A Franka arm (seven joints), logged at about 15 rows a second.
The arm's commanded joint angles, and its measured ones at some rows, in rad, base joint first. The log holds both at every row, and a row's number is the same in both.
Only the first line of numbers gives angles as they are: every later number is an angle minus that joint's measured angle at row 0.
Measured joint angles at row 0: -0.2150, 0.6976, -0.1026, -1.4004, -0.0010, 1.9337, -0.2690
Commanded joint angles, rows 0 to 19: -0.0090, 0.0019, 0.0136, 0.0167, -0.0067, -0.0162, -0.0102; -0.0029, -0.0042, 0.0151, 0.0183, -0.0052, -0.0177, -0.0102; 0.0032, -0.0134, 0.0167, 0.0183, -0.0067, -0.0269, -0.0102; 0.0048, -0.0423, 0.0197, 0.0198, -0.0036, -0.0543, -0.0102; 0.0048, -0.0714, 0.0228, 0.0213, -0.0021, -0.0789, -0.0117; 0.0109, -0.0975, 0.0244, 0.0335, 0.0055, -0.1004, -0.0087; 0.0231, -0.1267, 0.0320, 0.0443, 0.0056, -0.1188, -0.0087; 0.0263, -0.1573, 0.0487, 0.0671, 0.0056, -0.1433, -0.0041; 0.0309, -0.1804, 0.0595, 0.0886, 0.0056, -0.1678, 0.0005; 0.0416, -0.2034, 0.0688, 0.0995, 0.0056, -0.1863, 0.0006; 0.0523, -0.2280, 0.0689, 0.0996, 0.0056, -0.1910, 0.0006; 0.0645, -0.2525, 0.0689, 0.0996, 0.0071, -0.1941, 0.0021; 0.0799, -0.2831, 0.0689, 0.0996, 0.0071, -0.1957, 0.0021; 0.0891, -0.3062, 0.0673, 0.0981, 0.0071, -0.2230, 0.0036; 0.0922, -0.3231, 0.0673, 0.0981, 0.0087, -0.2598, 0.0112; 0.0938, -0.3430, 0.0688, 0.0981, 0.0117, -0.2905, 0.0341; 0.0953, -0.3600, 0.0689, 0.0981, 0.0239, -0.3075, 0.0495; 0.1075, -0.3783, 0.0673, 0.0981, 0.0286, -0.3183, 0.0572; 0.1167, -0.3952, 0.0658, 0.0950, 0.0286, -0.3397, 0.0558; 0.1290, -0.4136, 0.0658, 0.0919, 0.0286, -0.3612, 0.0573
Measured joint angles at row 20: 0.1081, -0.3597, 0.0665, 0.1241, 0.0204, -0.3310, 0.0326
